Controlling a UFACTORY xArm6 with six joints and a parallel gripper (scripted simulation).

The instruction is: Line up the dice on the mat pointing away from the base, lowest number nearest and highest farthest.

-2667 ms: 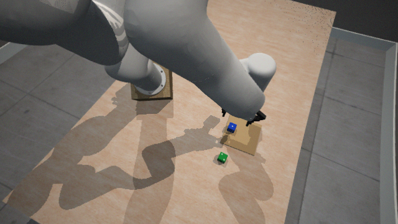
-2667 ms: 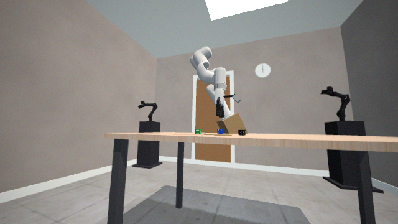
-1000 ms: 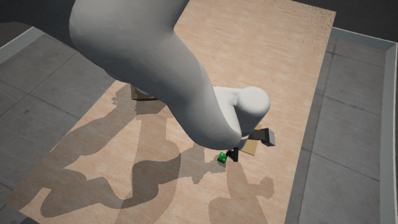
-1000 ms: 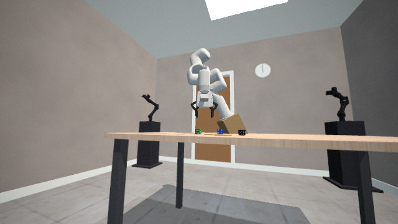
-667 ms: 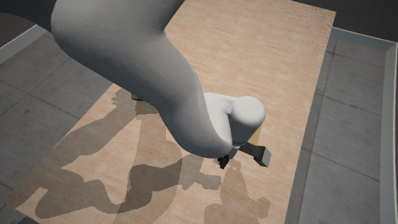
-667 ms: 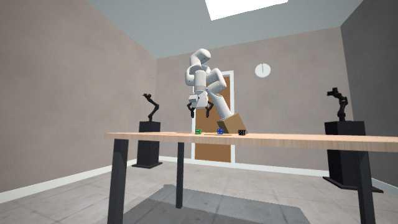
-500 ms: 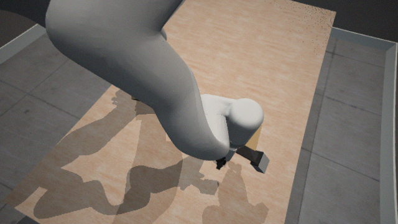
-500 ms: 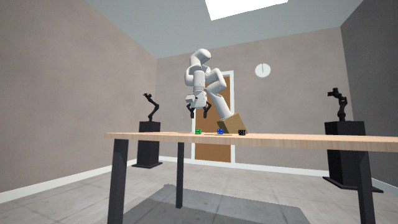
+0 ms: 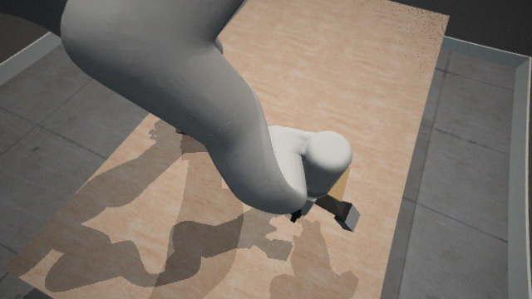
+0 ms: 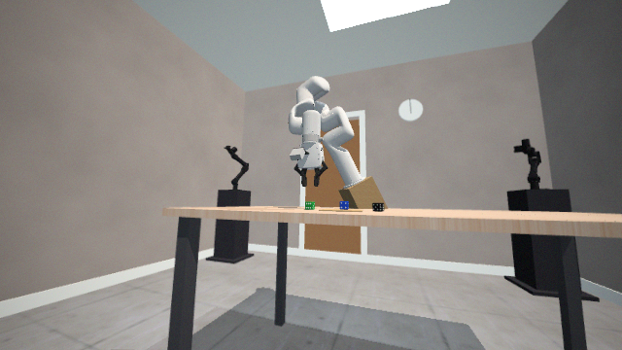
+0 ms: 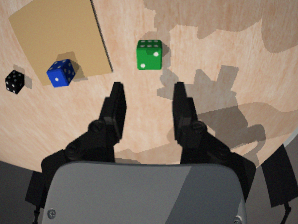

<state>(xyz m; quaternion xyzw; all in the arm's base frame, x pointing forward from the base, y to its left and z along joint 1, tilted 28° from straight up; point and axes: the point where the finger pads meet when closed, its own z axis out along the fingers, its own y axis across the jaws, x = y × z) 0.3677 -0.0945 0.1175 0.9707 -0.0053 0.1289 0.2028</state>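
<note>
The green die is 90 mm below my hand. Also, from my hand: tan mat (40 mm ahead, 130 mm to the left, 110 mm below); black die (10 mm behind, 250 mm to the left, 90 mm below); blue die (10 mm behind, 130 mm to the left, 90 mm below).
</note>
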